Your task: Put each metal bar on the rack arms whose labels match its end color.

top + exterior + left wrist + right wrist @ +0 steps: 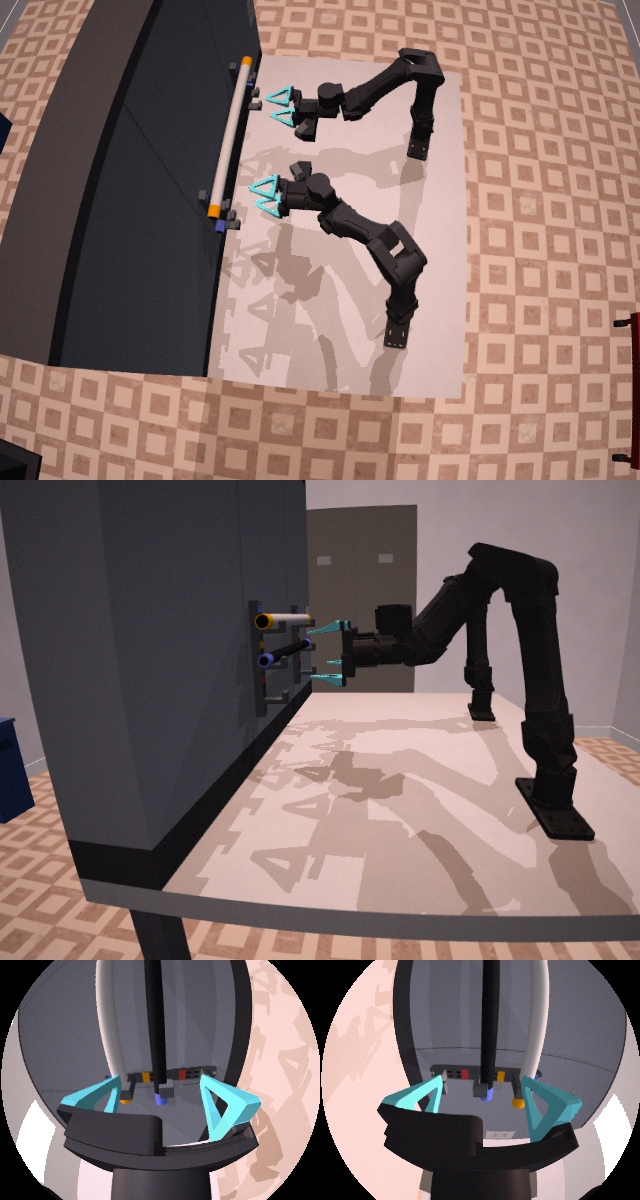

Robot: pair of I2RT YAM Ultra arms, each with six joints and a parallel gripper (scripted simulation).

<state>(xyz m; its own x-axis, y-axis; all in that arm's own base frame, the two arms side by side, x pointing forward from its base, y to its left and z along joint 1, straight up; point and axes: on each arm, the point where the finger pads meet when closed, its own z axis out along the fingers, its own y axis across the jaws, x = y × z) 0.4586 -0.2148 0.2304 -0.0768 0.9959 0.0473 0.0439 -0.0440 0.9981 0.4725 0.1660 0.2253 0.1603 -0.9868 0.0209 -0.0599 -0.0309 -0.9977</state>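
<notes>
The dark metal bar is 90 mm ahead of my left hand and 130 mm to the right of it. Also, from my left hand: pale metal bar (100 mm ahead, 150 mm to the right, 80 mm above); tall grey wall panel (190 mm ahead, 80 mm to the right, 190 mm above).
Now: right hand 7 cm short of the dark metal bar, 16 cm to the right of it and 1 cm below it. The rest, counted from my right hand: pale metal bar: 7 cm ahead, 15 cm to the left, 8 cm above; tall grey wall panel: 17 cm ahead, 21 cm to the left, 20 cm above.
</notes>
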